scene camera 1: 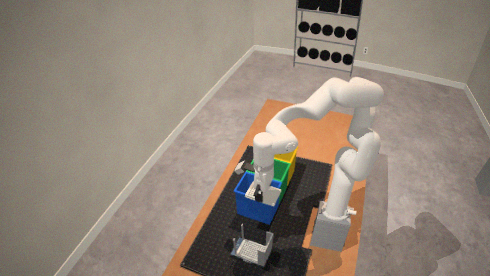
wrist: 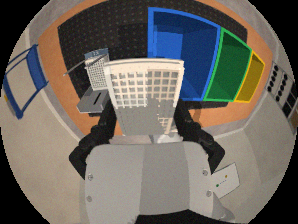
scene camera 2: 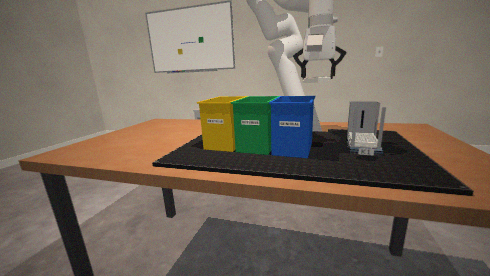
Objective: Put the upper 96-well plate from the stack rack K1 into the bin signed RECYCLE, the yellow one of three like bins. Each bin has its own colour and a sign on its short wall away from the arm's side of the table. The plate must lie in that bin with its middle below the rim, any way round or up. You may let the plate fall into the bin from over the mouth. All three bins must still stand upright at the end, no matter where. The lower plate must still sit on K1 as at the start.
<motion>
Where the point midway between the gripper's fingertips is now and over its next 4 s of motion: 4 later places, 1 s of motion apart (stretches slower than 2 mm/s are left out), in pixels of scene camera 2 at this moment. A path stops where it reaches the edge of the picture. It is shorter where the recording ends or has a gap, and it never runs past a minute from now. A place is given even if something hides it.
My gripper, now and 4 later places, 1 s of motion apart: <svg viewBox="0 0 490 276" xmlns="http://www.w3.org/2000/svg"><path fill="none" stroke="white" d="M317 79L291 80L267 82L243 84L223 85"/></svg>
</motion>
